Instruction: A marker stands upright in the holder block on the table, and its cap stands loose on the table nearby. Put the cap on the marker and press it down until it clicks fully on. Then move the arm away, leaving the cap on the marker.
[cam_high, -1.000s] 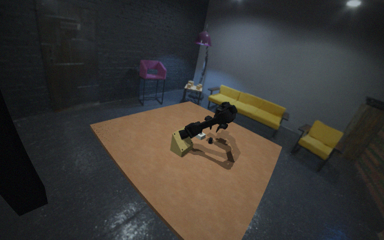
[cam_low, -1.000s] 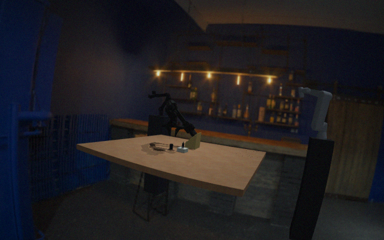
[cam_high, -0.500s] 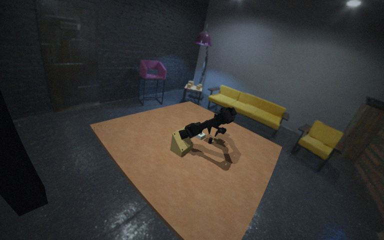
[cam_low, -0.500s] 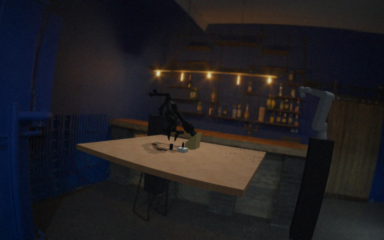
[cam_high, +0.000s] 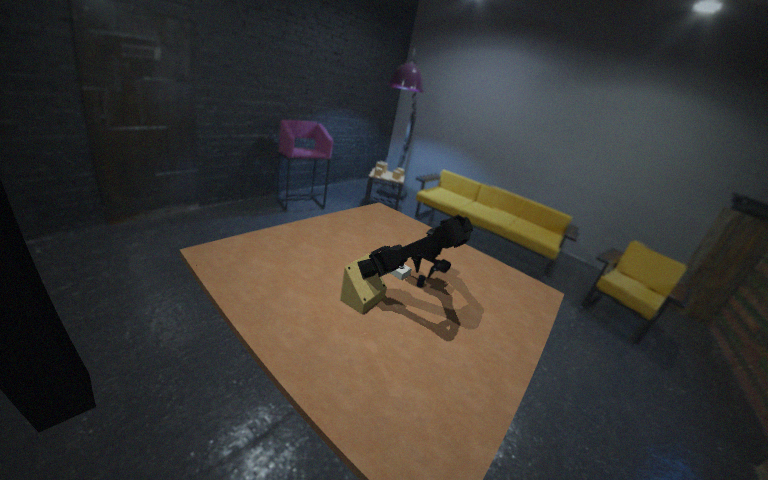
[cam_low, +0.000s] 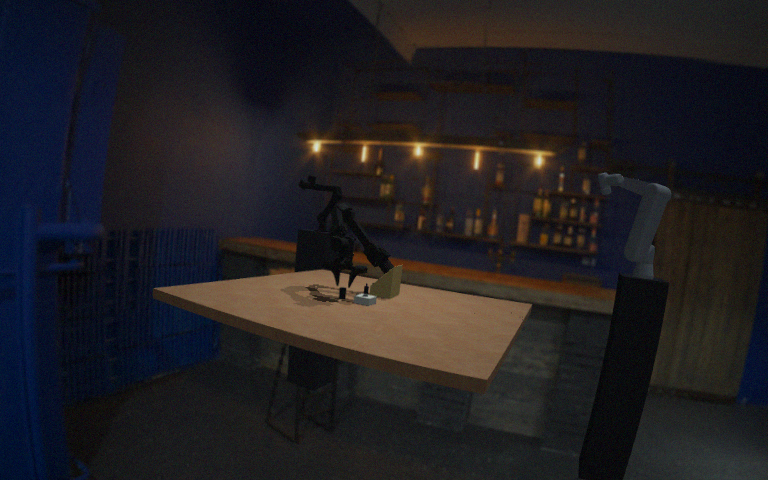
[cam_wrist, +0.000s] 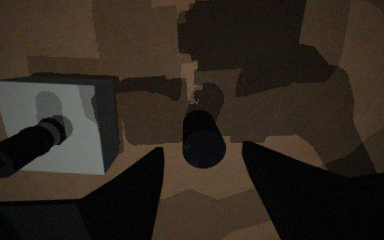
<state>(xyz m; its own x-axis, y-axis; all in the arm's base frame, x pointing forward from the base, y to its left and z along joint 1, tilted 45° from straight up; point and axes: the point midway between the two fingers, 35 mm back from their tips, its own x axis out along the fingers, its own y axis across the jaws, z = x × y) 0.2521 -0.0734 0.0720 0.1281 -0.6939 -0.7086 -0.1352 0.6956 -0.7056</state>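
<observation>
Right now the marker cap is 30 mm below my gripper tip. Also, from my gripper tip: holder block 110 mm to the left, 40 mm below.
</observation>
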